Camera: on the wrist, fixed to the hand. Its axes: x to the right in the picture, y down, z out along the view.
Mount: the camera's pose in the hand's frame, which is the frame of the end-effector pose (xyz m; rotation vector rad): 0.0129 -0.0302 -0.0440 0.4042 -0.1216 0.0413
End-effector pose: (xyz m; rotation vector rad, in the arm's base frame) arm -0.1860 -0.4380 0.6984 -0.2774 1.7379 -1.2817
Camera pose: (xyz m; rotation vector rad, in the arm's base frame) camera -0.2369 -0.4314 0.7180 -0.0819 1.3398 -1.5174
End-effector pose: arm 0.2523 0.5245 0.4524 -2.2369 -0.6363 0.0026
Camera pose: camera 0.2591 0.5163 0.5063 -1.8669 -0.5946 0.2670
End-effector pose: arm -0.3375 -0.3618 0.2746 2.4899 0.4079 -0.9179
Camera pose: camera -0.3171 -0.3122 0.2863 2.7657 0.1387 -1.2293
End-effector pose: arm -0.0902 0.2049 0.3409 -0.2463 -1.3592 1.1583
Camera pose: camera -0.0408 0.2208 0.3588 0.0888 -1.1962 1.4721
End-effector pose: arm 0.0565 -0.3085 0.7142 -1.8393 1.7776 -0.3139
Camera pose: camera 0.0599 -0.3320 0.7637 -1.5012 1.5350 -0.4945
